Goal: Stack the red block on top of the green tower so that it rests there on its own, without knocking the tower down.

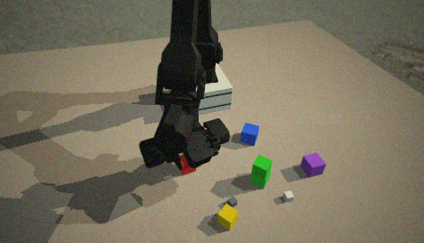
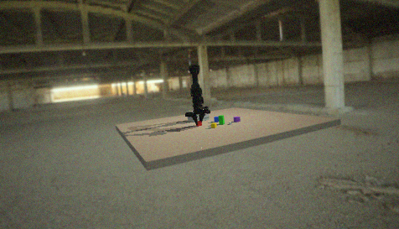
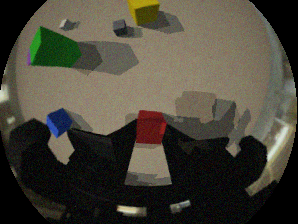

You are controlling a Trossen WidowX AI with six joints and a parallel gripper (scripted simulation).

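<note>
The small white cube lies 20 cm to the left of my gripper tip and 11 cm ahead of it. Round my gripper tip: red block (1 cm above); small grey piece (11 cm ahead, 8 cm to the left); yellow block (14 cm ahead, 7 cm to the left, 1 cm above).
</note>
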